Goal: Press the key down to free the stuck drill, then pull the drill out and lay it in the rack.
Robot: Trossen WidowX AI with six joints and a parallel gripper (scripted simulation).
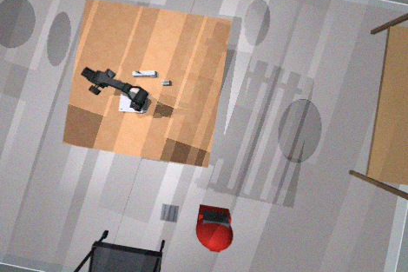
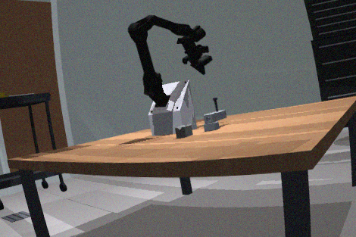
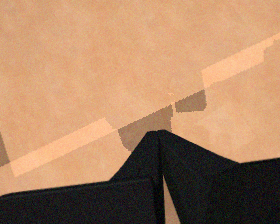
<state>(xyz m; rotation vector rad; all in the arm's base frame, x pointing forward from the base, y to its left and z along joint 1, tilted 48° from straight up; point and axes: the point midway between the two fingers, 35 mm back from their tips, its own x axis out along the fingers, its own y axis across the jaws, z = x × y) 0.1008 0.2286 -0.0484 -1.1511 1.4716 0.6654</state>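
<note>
Now: the drill 15 cm ahead of my gripper tip, 21 cm to the right of it and 20 cm below it. From my gripper tip the other things lie so: grey housing block: 15 cm ahead, 20 cm to the right, 21 cm below.
</note>
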